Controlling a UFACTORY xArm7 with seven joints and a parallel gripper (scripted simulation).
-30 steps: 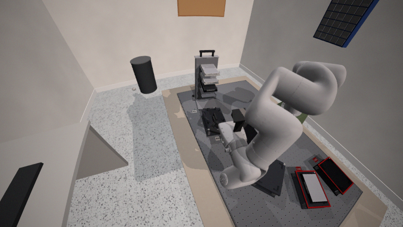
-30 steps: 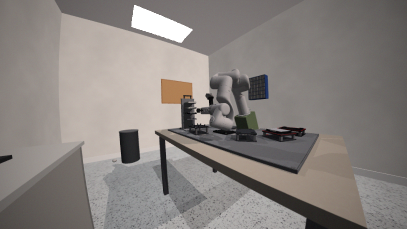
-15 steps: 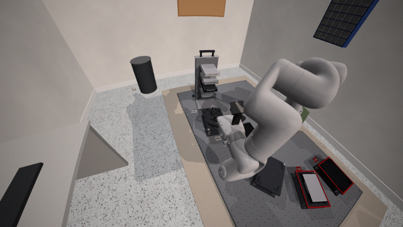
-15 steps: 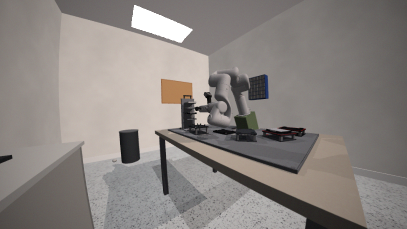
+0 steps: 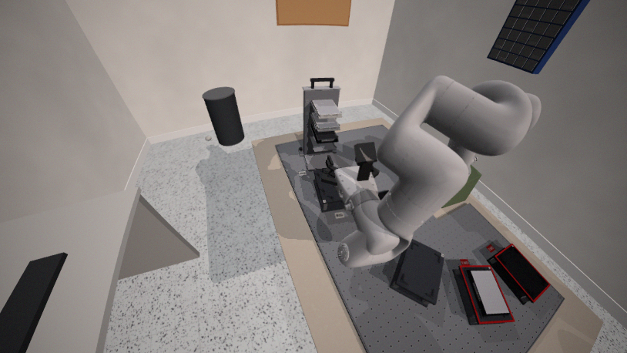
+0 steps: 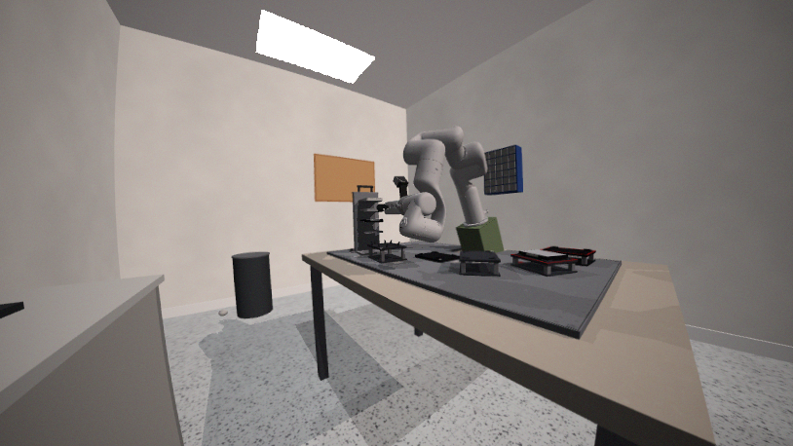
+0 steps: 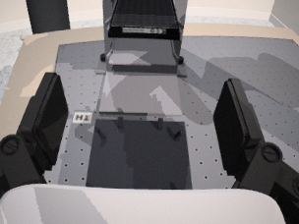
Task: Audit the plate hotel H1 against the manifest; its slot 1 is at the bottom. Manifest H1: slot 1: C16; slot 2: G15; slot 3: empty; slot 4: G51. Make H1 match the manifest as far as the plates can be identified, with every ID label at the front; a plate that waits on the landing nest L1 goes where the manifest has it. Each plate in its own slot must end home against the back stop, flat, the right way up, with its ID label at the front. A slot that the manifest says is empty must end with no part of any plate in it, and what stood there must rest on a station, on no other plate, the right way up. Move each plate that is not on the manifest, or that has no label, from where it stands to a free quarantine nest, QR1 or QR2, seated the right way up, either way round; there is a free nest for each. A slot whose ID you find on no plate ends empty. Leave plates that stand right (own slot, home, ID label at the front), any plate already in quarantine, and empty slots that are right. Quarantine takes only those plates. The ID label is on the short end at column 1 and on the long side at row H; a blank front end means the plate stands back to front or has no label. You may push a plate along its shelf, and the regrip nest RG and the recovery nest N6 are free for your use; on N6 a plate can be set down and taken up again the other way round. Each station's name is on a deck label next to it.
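The dark plate lies 230 mm to the right of my hand, 50 mm below it and 10 mm behind it. The rest, counted from my hand: red-framed nest (540 mm behind, 440 mm to the left, 190 mm below); then RG label (220 mm below, 60 mm to the left); then H1 deck label (220 mm below, 180 mm to the right, 90 mm ahead).
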